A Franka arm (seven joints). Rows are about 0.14 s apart.
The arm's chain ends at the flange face. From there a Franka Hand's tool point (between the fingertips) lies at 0.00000 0.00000 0.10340 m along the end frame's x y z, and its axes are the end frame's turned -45 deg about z.
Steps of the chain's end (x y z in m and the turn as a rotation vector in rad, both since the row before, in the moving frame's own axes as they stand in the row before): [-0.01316 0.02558 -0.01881 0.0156 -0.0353 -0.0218]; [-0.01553 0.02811 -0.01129 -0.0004 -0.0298 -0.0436]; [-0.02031 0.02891 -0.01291 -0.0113 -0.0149 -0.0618]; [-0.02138 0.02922 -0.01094 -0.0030 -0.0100 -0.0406]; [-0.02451 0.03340 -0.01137 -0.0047 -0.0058 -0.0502]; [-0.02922 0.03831 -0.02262 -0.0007 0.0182 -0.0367]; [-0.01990 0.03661 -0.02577 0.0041 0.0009 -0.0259]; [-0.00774 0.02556 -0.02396 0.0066 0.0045 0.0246]
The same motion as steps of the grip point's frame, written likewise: [-0.02887 0.00508 -0.01889 0.0360 -0.0139 -0.0218]; [-0.03311 0.00679 -0.01134 0.0208 -0.0214 -0.0436]; [-0.03673 0.00588 -0.01293 0.0025 -0.0185 -0.0618]; [-0.03674 0.00505 -0.01095 0.0049 -0.0092 -0.0406]; [-0.04172 0.00623 -0.01137 0.0008 -0.0074 -0.0502]; [-0.04645 0.00779 -0.02264 -0.0134 0.0124 -0.0367]; [-0.03960 0.01158 -0.02577 0.0023 0.0035 -0.0259]; [-0.02273 0.01246 -0.02396 0.0015 0.0078 0.0246]
